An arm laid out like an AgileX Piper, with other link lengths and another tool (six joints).
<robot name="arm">
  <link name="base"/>
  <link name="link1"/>
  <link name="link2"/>
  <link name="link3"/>
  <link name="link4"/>
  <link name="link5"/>
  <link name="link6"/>
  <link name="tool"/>
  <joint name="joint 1" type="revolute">
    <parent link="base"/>
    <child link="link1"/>
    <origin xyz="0 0 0.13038"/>
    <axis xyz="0 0 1"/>
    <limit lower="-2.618" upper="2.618"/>
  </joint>
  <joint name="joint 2" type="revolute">
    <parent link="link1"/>
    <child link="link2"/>
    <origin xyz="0 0 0"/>
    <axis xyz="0 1 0"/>
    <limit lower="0" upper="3.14"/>
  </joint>
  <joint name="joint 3" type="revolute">
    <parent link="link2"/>
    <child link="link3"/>
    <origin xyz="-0.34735 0 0.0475"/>
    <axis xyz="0 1 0"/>
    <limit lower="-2.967" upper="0"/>
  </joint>
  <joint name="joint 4" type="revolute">
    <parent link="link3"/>
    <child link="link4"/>
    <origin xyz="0.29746 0 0.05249"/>
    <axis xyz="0.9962 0 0.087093"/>
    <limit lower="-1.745" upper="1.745"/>
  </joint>
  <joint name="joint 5" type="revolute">
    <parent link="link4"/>
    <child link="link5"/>
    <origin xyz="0 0 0"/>
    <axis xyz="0 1 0"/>
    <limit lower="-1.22" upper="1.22"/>
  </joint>
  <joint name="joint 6" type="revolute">
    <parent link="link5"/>
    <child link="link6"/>
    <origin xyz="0.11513 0 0.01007"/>
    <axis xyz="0.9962 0 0.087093"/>
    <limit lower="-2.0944" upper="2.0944"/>
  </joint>
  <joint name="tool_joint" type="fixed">
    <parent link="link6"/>
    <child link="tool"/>
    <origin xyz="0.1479 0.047 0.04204" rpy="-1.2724 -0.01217 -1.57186"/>
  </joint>
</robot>
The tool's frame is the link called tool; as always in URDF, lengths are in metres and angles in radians.
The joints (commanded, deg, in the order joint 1, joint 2, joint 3, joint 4, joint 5, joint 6), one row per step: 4.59, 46.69, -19.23, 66.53, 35.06, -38.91; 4.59, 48.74, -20.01, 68.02, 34.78, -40.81; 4.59, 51.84, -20.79, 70.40, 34.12, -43.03; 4.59, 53.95, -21.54, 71.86, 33.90, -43.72; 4.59, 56.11, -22.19, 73.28, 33.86, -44.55; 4.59, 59.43, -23.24, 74.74, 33.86, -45.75; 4.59, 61.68, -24.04, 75.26, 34.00, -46.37; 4.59, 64.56, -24.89, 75.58, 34.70, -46.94; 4.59, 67.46, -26.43, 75.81, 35.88, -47.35; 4.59, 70.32, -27.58, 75.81, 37.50, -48.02; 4.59, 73.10, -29.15, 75.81, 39.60, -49.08; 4.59, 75.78, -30.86, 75.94, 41.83, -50.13; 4.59, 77.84, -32.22, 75.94, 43.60, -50.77; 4.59, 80.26, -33.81, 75.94, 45.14, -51.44; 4.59, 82.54, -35.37, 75.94, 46.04, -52.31
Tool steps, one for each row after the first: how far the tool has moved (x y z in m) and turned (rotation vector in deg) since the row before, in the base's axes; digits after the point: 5 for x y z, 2 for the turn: 0.00741, 0.00119, 0.00021, -0.01, 0.16, 0.18; 0.01156, 0.00034, -0.00328, 0.35, 0.94, -0.39; 0.00843, 0.00036, -0.00122, 0.68, 0.98, -0.47; 0.00752, 0.00093, -0.00279, 0.61, 1.11, -0.26; 0.01070, 0.00149, -0.00637, 0.36, 1.66, -0.07; 0.00660, 0.00137, -0.00512, 0.03, 1.16, 0.19; 0.00556, 0.00329, -0.00879, 0.14, 1.91, 0.71; 0.00709, 0.00499, -0.00377, 0.49, 1.47, 1.04; 0.00313, 0.00632, -0.00691, 0.43, 1.76, 1.66; 0.00310, 0.00799, -0.00294, 0.62, 1.14, 2.24; 0.00346, 0.00813, -0.00097, 0.89, 0.92, 2.22; 0.00256, 0.00610, -0.00072, 0.76, 0.77, 1.69; 0.00479, 0.00540, -0.00199, 0.63, 0.80, 1.53; 0.00644, 0.00363, -0.00276, 0.20, 0.35, 1.17
